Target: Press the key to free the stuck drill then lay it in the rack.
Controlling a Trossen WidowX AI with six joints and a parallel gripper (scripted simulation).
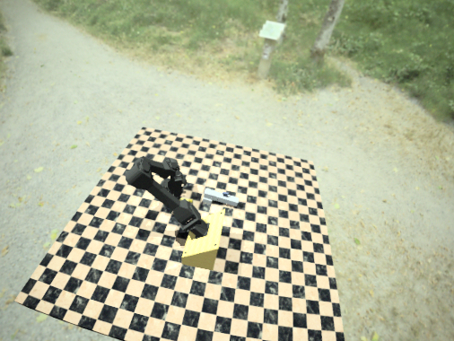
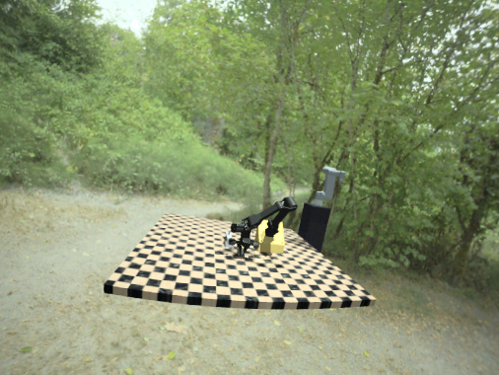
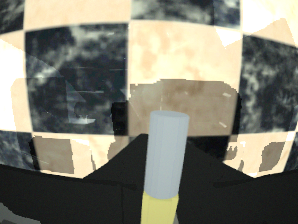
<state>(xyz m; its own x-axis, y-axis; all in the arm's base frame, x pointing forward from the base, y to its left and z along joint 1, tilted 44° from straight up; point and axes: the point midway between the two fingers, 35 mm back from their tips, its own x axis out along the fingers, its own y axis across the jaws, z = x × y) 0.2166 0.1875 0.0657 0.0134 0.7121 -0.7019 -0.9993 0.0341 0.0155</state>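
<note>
The yellow drill is 40 mm to the right of my gripper tip and 40 mm above it. Also, from my gripper tip: grey rack 50 mm to the right, 10 mm above; blue key 60 mm ahead, 250 mm to the right, 40 mm above; grey block 70 mm ahead, 220 mm to the right, 30 mm above.
</note>
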